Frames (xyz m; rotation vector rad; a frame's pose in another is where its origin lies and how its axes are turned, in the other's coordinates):
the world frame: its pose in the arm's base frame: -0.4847 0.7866 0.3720 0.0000 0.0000 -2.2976
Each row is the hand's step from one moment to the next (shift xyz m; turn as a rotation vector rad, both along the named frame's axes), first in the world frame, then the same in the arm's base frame.
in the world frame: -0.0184 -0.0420 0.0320 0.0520 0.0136 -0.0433
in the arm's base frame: -0.0192 0.0417 0.0320 -0.0244 -0.0479 -0.0433
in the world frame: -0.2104 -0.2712 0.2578 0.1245 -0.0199 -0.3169
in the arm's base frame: -0.0629 0.3374 0.2578 -0.0976 -0.0798 -0.3169
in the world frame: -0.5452 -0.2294 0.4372 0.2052 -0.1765 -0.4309
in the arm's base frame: 0.1908 0.5599 0.4372 -0.2683 -0.0361 -0.4309
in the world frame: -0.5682 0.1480 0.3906 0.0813 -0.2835 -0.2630
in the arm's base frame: 0.4882 0.3263 0.3906 -0.2659 0.1276 -0.2630
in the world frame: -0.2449 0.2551 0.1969 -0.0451 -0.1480 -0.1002
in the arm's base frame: 0.3534 0.0135 0.1969 -0.0806 0.1320 -0.1002
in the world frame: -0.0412 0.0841 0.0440 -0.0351 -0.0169 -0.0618
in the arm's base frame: 0.0902 -0.0251 0.0440 0.0107 0.0375 -0.0618
